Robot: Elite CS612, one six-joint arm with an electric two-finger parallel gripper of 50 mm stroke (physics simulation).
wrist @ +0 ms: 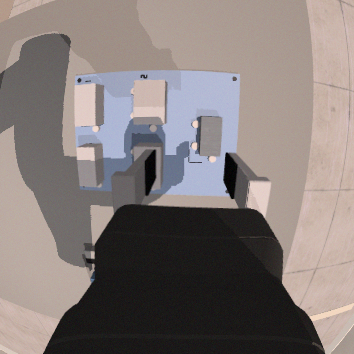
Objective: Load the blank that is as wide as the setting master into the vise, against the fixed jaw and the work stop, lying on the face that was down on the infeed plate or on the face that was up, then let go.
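Frame: origin at the arm's base, x left, y back, z up, level; centimetres.
Seen in the pictures: gripper, between the fingertips: (189,165).
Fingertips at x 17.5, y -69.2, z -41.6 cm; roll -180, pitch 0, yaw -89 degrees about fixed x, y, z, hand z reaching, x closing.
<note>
Pixels of each thing's top centre, then the offset from my fingertips to it. "spot": a spot on its surface instead.
- blue infeed plate, centre of its top: (151,132) dx +0.1, dy +5.4, dz -17.6 cm
- far left blank, centre of its top: (83,104) dx +4.4, dy +14.8, dz -14.0 cm
- far middle blank, centre of its top: (148,101) dx +4.7, dy +5.5, dz -14.0 cm
- darker grey block, centre of its top: (210,136) dx +0.4, dy -3.1, dz -15.1 cm
- blue fixture, a spot on its surface: (89,254) spot: dx -22.5, dy +17.2, dz -16.4 cm
The blue infeed plate (182,92) lies below in the wrist view. Four pale blanks are on it: the far left blank (87,105), the far middle blank (149,94), which looks wider, the near left blank (90,167), and the near middle blank (141,149), partly covered by the left finger. A darker grey block (210,136), apparently the setting master, lies at the right beside small round pins. My gripper (189,165) is open and empty, high above the plate's near part, with its fingers left and right of the stretch below the grey block. The vise is not clearly visible.
A small piece of a metal and blue fixture (89,254) shows at the lower left, mostly hidden by the gripper body. Round pale pins stand beside the blanks. The arm's shadow falls over the left side and part of the plate. The table's edge runs down the right.
</note>
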